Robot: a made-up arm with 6 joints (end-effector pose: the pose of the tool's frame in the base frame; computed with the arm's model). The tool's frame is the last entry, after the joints. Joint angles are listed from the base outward.
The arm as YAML. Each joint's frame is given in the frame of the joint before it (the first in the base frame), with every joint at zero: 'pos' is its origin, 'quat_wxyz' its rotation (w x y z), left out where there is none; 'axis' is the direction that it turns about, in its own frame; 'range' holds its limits. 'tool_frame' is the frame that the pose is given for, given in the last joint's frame.
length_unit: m
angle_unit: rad
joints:
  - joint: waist
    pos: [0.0, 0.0, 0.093]
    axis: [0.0, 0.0, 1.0]
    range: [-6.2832, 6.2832]
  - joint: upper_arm
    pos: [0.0, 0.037, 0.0]
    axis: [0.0, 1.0, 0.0]
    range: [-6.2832, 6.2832]
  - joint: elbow
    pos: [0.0, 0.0, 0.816]
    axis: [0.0, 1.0, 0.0]
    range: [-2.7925, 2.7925]
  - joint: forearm
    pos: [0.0, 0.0, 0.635]
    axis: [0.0, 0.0, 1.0]
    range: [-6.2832, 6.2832]
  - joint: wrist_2
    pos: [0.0, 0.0, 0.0]
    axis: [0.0, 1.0, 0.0]
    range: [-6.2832, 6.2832]
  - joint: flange
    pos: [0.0, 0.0, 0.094]
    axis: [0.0, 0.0, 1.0]
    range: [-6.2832, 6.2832]
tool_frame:
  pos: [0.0, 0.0, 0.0]
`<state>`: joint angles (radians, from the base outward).
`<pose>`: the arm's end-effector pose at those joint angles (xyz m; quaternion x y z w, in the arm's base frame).
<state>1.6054 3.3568 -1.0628 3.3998 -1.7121 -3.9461</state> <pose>-0.0688 0.2301 -1.1831 0.8277 -0.3566 0.0484 0.4306</pose>
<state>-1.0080 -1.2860 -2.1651 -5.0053 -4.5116 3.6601</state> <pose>-0.2253 0.5918 -0.2728 -0.2233 0.6311 0.3953 0.6290</pose>
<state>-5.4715 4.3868 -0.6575 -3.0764 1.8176 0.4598</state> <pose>-0.7361 -0.7308 -0.7278 -0.8058 -0.1313 -0.4820 0.3179</pose>
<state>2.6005 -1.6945 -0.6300 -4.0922 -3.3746 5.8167</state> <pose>0.9982 -0.6636 -0.3889 -0.1483 -0.4405 0.0124 0.8854</pose>
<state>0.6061 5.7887 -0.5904 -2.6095 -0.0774 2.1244</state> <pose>-0.8686 -0.5526 1.1571 0.2385 -0.4253 0.0427 0.8720</pose>
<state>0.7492 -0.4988 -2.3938 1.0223 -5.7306 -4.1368</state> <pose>-0.4870 -0.3449 0.1230 -0.8868 -0.3040 0.3286 0.1152</pose>
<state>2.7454 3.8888 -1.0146 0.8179 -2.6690 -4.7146</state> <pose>0.3489 -0.1522 -1.0296 -0.0675 -0.1580 -0.9654 0.1961</pose>
